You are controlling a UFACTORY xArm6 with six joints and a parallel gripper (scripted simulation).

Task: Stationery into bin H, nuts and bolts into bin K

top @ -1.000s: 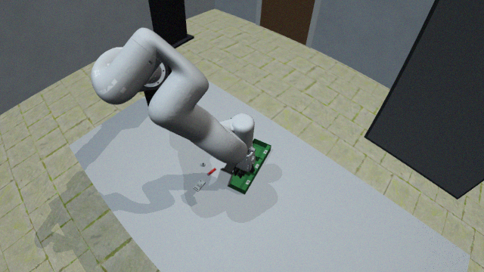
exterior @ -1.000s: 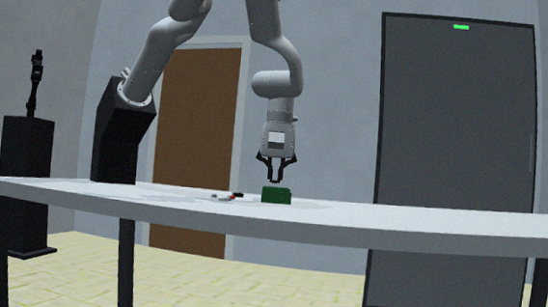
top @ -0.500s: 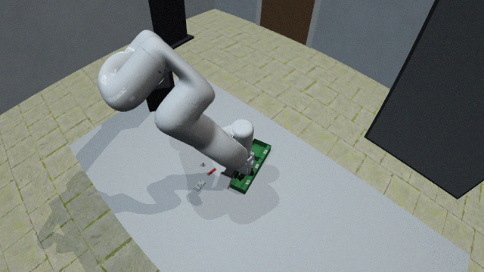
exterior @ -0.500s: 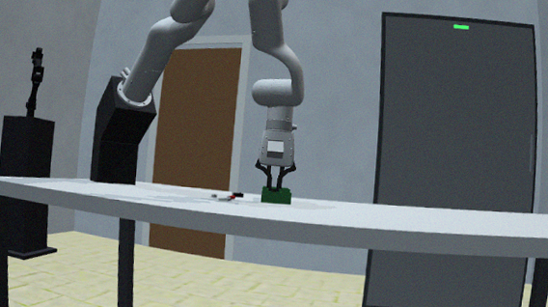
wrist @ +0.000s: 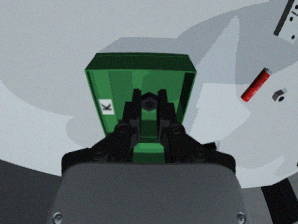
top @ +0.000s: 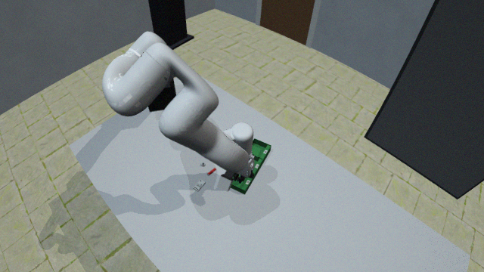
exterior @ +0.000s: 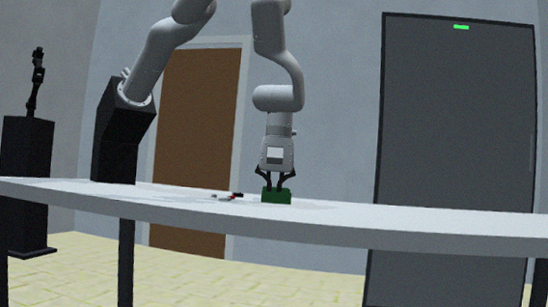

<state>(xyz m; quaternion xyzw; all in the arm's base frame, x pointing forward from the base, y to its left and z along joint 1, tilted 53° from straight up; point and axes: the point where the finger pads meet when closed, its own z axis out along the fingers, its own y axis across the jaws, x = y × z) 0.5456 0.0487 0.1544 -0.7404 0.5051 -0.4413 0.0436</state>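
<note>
Now: the black nut 2 cm below my hand. From my hand the other things lie so: red stick (12 cm behind, 3 cm to the right, 3 cm below); green three-compartment bin (8 cm to the left, 2 cm below); white domino (12 cm behind, 11 cm to the right, 3 cm below).
</note>
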